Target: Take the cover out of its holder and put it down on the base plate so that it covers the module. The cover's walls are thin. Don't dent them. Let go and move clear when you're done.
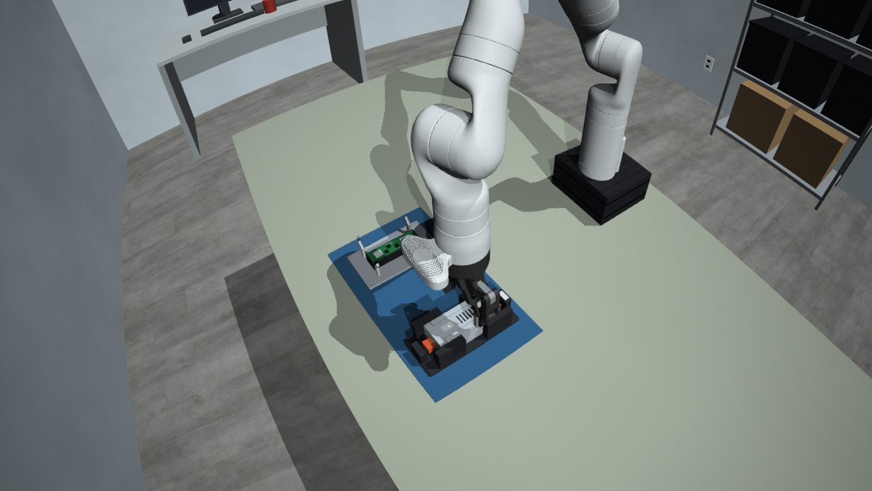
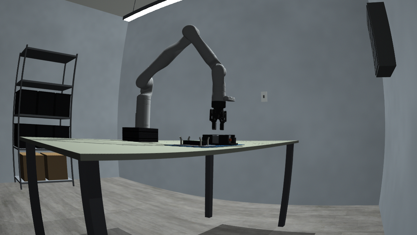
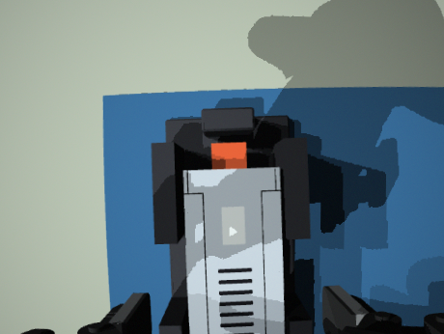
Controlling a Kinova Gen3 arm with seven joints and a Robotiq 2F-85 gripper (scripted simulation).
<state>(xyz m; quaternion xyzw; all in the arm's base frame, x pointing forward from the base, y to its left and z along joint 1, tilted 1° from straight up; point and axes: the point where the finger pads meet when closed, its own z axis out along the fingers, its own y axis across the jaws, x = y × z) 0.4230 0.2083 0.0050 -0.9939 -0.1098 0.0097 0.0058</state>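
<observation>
The cover lies 6 cm below my hand.
</observation>
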